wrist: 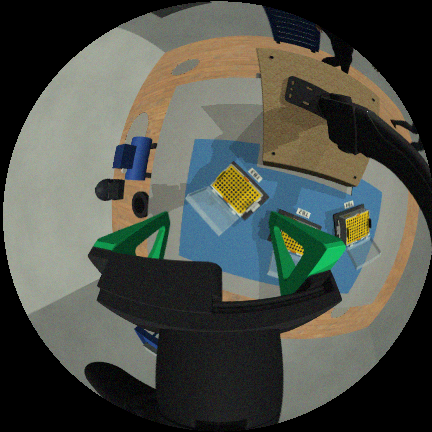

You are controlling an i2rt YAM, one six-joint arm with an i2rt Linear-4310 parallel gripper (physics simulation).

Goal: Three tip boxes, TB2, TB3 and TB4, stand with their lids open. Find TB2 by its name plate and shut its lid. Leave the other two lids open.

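TB2, a tip box with yellow tips, stands right of the view's centre, partly behind my right green finger; its name plate reads upside down. Its clear lid is open toward the bottom of the view. A box that appears to be TB3 stands to the left, turned at an angle, with its clear lid open to the lower left. TB4 stands at the right, with its lid open downward. My gripper is wide open and empty, seemingly above the boxes.
The boxes stand on a blue mat. A brown board lies behind them, with a black arm over it. Blue equipment and a small black round item stand at the left on the wooden table.
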